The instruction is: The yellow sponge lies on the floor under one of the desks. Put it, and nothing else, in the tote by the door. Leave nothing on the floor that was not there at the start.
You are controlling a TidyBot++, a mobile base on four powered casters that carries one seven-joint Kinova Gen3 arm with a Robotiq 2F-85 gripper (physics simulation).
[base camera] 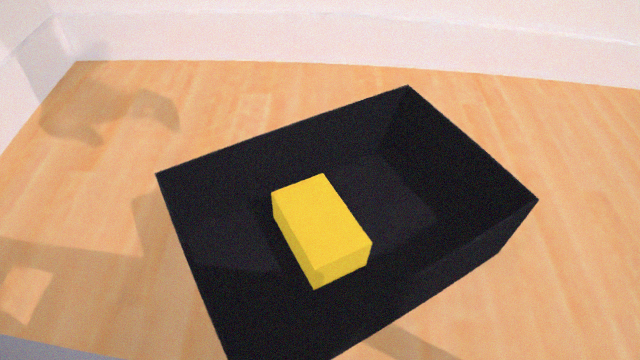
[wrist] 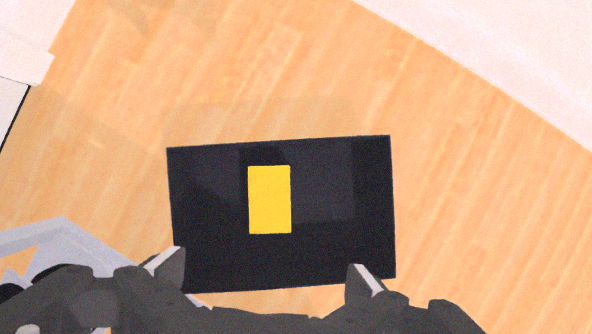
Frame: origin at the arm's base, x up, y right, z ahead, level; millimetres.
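Seen in the pictures: gripper, fingertip midpoint: (wrist: 265,274).
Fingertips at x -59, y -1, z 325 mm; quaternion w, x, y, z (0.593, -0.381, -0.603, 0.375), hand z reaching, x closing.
Pixels of each thing's top centre, then the offset from my fingertips to it.
- yellow sponge at its top centre: (base camera: 319,216) (wrist: 269,199) dx -290, dy -9, dz -5 mm
- black tote at its top centre: (base camera: 349,186) (wrist: 283,215) dx -238, dy +16, dz -6 mm
The yellow sponge (base camera: 322,225) (wrist: 269,200) lies inside the black tote, on its bottom, left of the middle in both views. The black tote (base camera: 465,240) (wrist: 370,250) stands on the floor, and its walls surround the sponge. My gripper (wrist: 265,274) is open and empty at the bottom of the wrist view, with its fingers wide apart above the near side of the tote. The sponge is apart from both fingertips. The gripper itself does not show in the base view, though a shadow of it falls on the floor at the left.
White walls (base camera: 320,35) (wrist: 525,55) run behind the tote and meet in a corner at the back left of the base view. Part of the light grey base (wrist: 65,240) shows at the lower left of the wrist view. A white panel with a dark edge is at the far left there.
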